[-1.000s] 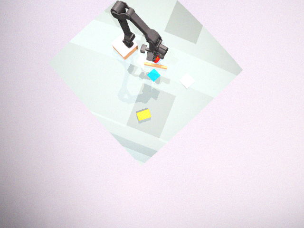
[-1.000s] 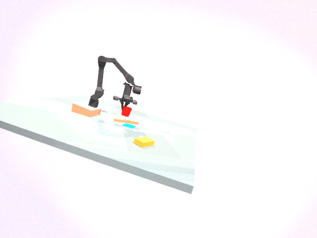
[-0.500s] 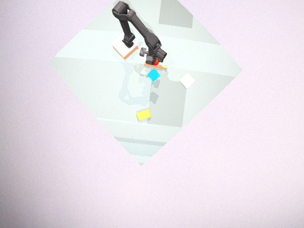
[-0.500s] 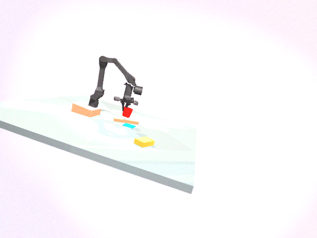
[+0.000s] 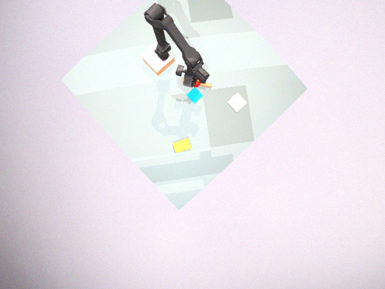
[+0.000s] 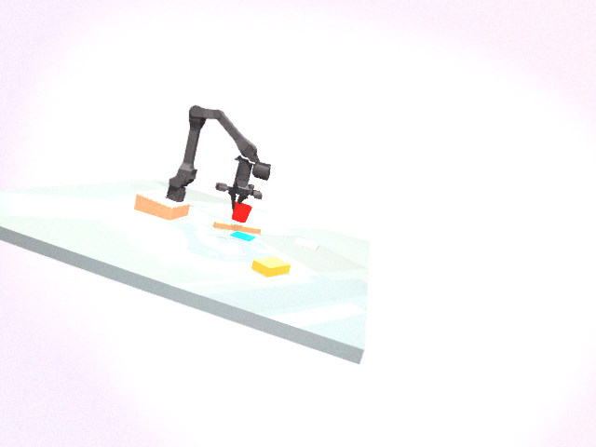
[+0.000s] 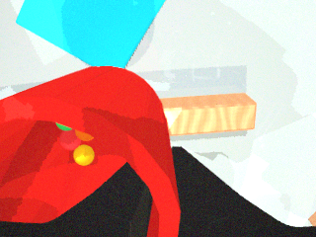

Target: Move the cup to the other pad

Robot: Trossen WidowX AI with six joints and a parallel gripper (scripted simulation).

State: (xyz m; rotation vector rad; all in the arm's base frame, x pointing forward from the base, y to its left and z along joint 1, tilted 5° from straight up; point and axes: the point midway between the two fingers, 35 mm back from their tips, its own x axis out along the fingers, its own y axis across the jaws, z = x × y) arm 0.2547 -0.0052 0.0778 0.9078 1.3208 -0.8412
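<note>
Right now the yellow marble is 30 mm ahead of my gripper tip, 30 mm to the left of it and 30 mm below it. Round my gripper tip: red cup (30 mm ahead, 10 mm to the left); then cyan pad (70 mm ahead, 40 mm to the right, 90 mm below); then wooden bar (20 mm ahead, 30 mm to the left, 80 mm below).
</note>
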